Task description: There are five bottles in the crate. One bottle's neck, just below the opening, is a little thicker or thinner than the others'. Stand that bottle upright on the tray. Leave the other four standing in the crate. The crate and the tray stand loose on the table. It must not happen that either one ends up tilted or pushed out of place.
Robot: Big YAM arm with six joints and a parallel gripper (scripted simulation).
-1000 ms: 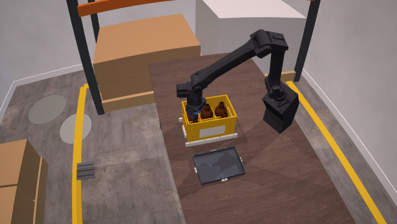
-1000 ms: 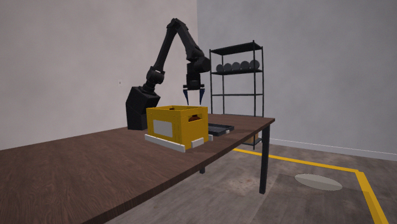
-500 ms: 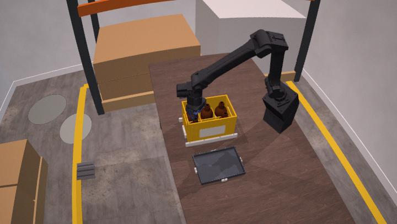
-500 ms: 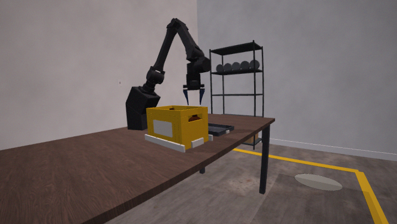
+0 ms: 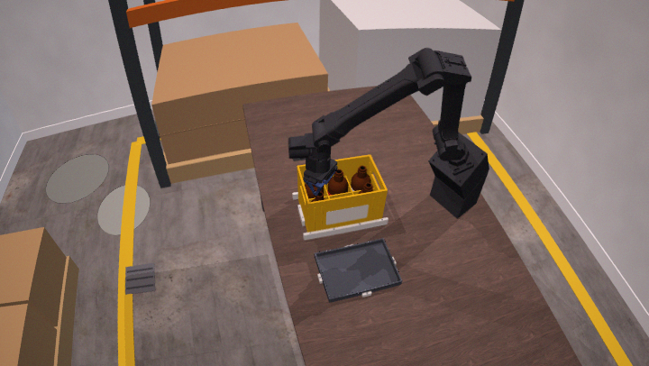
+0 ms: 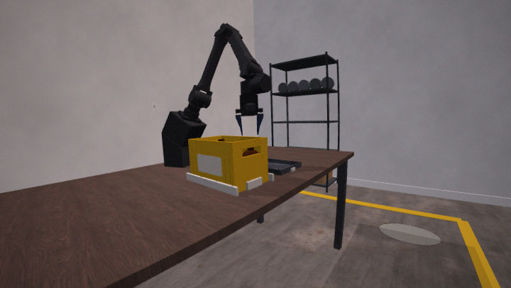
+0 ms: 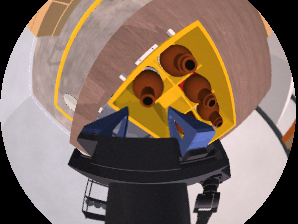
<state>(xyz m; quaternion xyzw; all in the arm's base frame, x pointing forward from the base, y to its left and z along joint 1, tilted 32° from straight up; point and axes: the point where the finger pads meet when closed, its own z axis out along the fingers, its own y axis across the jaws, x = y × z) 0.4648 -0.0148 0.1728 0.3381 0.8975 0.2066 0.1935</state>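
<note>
Right now my hand is 11 cm above the glass bottle. Round my hand: dark tray: 11 cm behind, 21 cm to the left, 18 cm below; then yellow crate: 8 cm behind, 6 cm to the right, 11 cm below.
</note>
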